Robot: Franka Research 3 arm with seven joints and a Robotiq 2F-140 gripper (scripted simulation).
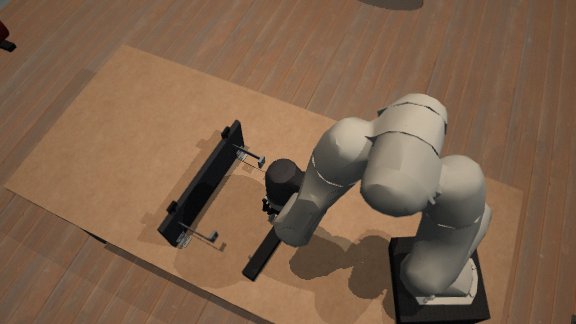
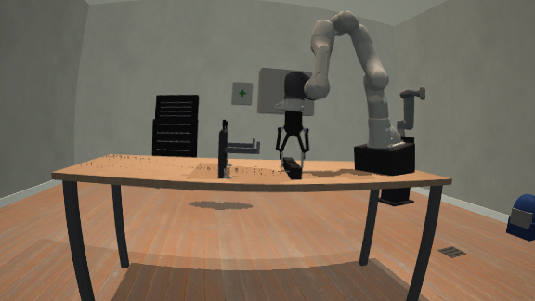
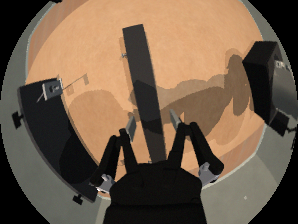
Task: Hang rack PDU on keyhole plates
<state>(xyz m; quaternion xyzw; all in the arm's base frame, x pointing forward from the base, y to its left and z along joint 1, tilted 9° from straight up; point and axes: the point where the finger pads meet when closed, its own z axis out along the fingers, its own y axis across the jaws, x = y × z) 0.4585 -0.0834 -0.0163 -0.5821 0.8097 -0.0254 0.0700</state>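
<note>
Right now the rack PDU is 2 cm below my hand, 2 cm ahead of it and 1 cm to the right of it. From my hand the other things lie so: black upright board 29 cm ahead, 6 cm to the right, 4 cm above.
</note>
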